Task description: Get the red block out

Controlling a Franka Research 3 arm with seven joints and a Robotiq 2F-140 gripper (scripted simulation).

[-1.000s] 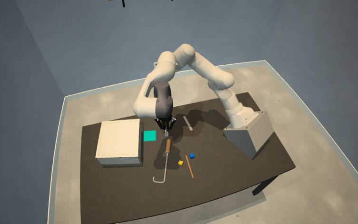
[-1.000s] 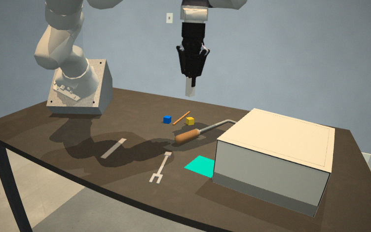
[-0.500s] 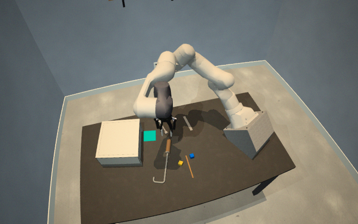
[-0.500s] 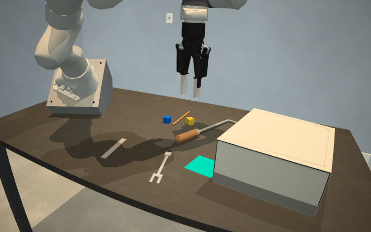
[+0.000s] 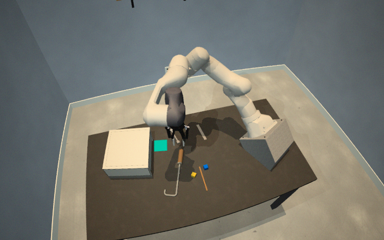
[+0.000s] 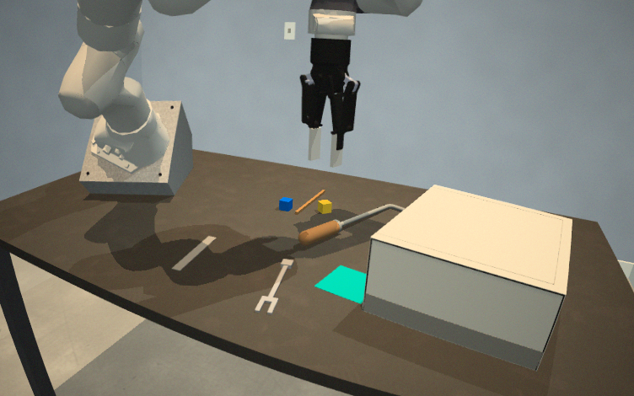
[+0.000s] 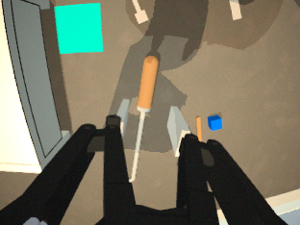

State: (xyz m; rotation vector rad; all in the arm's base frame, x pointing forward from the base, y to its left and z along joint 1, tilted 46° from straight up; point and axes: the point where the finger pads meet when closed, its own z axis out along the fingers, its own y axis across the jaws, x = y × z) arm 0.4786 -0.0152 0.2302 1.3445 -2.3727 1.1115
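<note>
The hook tool is 90 mm ahead of my hand, 70 mm to the left of it and 190 mm below it. The rest, counted from my hand: yellow cube (10 mm behind, 160 mm to the left, 190 mm below); then teal square (70 mm ahead, 160 mm to the right, 200 mm below); then blue cube (100 mm behind, 150 mm to the left, 190 mm below).
</note>
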